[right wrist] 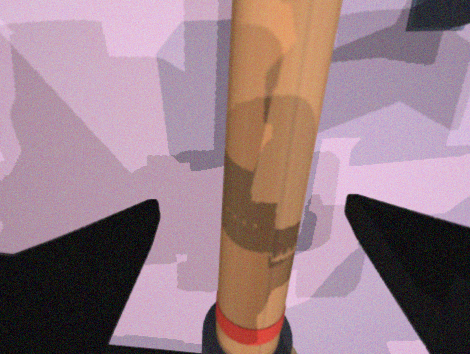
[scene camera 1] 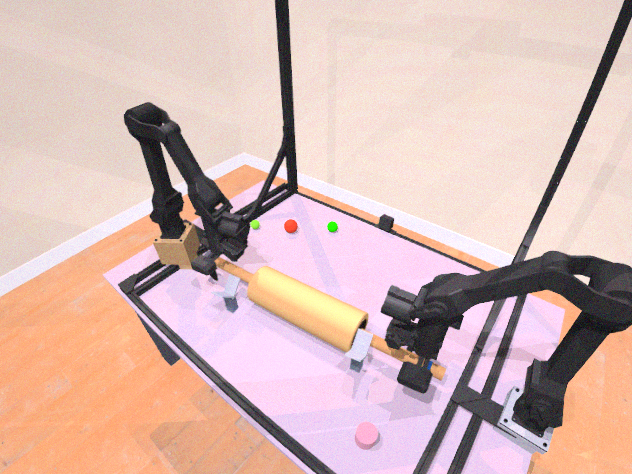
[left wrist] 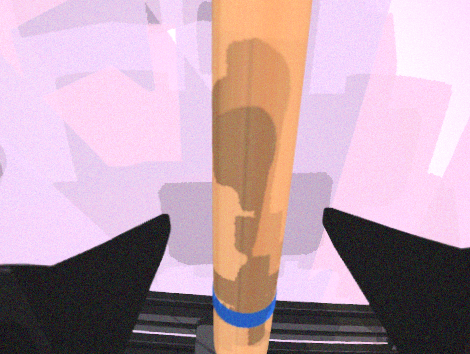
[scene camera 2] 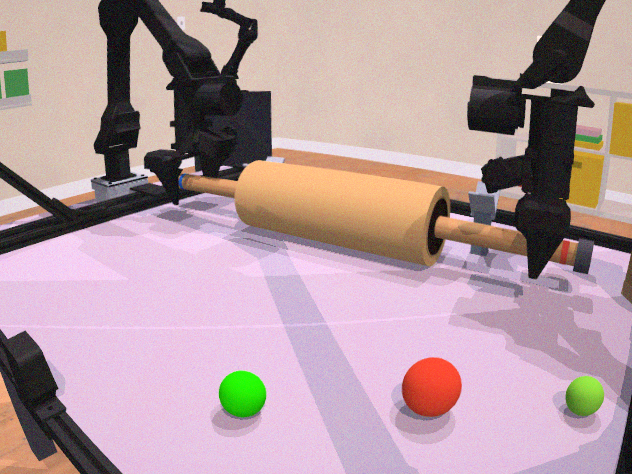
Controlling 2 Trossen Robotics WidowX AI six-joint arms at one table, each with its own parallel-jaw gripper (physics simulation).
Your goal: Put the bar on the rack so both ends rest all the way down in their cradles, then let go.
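Frame: origin at the left arm's base, x back, y right, z up, level; metres.
Seen in the pictures: left gripper, fingertip midpoint: (scene camera 1: 417, 368) (left wrist: 247, 218) (scene camera 2: 193, 198); right gripper, fingertip midpoint: (right wrist: 251, 205) (scene camera 1: 226, 270) (scene camera 2: 535, 264); left arm's base, link origin: (scene camera 1: 530, 416) (scene camera 2: 118, 177); right arm's base, link origin: (scene camera 1: 173, 232).
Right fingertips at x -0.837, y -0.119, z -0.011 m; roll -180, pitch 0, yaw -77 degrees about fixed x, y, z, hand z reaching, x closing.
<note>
Pixels of each thing's middle, then the offset from my right fingertips to it. "spot": a spot on its surface instead.
- grey V-shaped cradle, body centre: (scene camera 2: 482, 205) (scene camera 1: 231, 286) dx +0.103, dy -0.051, dz +0.045 m
- blue band, body centre: (left wrist: 244, 289) dx +0.613, dy +0.083, dz +0.024 m
- red band, body centre: (right wrist: 250, 303) (scene camera 2: 564, 252) dx -0.035, dy -0.006, dz +0.023 m
- dark end cap, surface spot: (scene camera 2: 583, 256) spot: dx -0.063, dy +0.010, dz +0.030 m
- red ball, body centre: (scene camera 2: 431, 387) (scene camera 1: 290, 226) dx -0.007, dy +0.289, dz -0.006 m
- bright green ball, body centre: (scene camera 2: 242, 394) (scene camera 1: 332, 226) dx +0.104, dy +0.385, dz -0.011 m
- smaller yellow-green ball, body centre: (scene camera 2: 584, 396) (scene camera 1: 255, 224) dx -0.120, dy +0.220, dz -0.014 m
- pink cylinder, body centre: (scene camera 1: 365, 435) dx +0.582, dy -0.111, dz -0.012 m
The bar, a wooden rod with a thick tan roller (scene camera 1: 306, 308) (scene camera 2: 336, 211), lies beside the rack, low over the table. In scene camera 1 one grey V-shaped cradle (scene camera 1: 229, 293) and the other cradle (scene camera 1: 358, 346) stand on the near side of the bar; neither holds it. My left gripper (scene camera 1: 417, 358) (scene camera 2: 192, 184) (left wrist: 247, 218) is open, its fingers astride the rod near the blue band (left wrist: 245, 317). My right gripper (scene camera 1: 223, 266) (right wrist: 251, 205) is open, astride the rod near the red band (right wrist: 250, 333) and dark end cap (scene camera 2: 583, 256). One right finger hides the other in scene camera 2.
A red ball (scene camera 1: 290, 226) (scene camera 2: 431, 386), a bright green ball (scene camera 1: 332, 227) (scene camera 2: 242, 393) and a smaller yellow-green ball (scene camera 1: 254, 224) (scene camera 2: 584, 395) lie beyond the bar in scene camera 1. A pink cylinder (scene camera 1: 366, 435) stands near the front. A black post (scene camera 1: 285, 102) rises at the far corner.
</note>
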